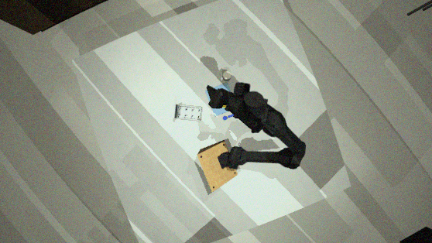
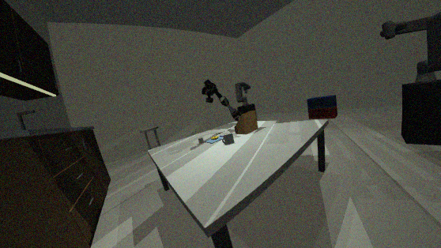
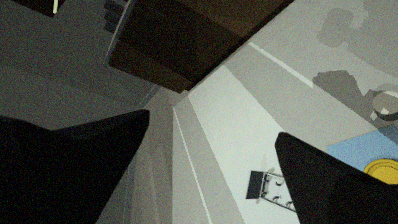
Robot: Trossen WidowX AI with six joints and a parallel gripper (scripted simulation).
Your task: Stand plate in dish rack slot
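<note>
Now: the yellow plate 3 cm behind my gripper tip, 5 cm to the right of it and 38 cm below it. The rest, counted from my gripper tip: white cup (9 cm ahead, 10 cm to the right, 37 cm below); dish rack (2 cm behind, 16 cm to the left, 37 cm below); blue mat (1 cm behind, 3 cm to the right, 39 cm below).
</note>
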